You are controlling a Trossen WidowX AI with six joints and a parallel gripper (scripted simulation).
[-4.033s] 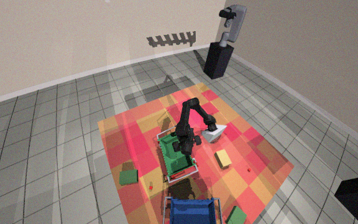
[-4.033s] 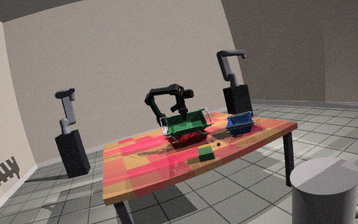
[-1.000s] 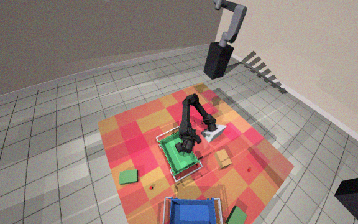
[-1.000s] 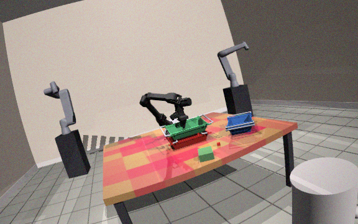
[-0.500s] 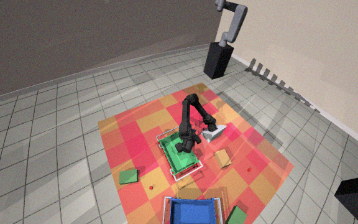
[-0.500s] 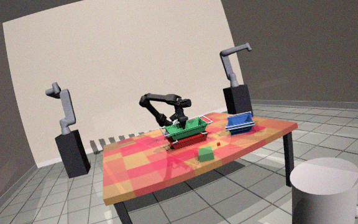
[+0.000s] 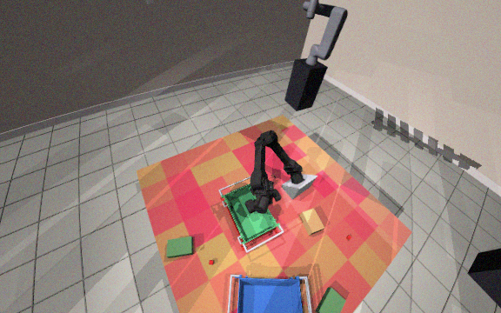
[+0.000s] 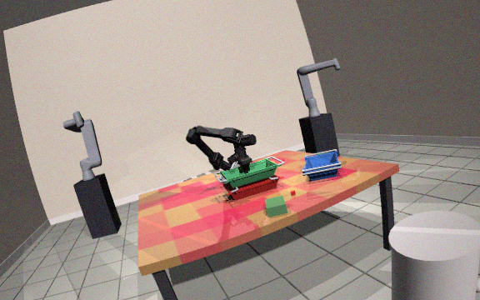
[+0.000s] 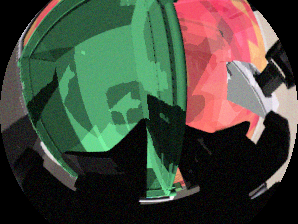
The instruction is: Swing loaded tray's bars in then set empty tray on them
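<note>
Now: the green tray 8 cm ahead of my gripper tip and 3 cm above it. The rest, counted from my gripper tip: tan block 23 cm behind, 19 cm to the left, 5 cm below.
</note>
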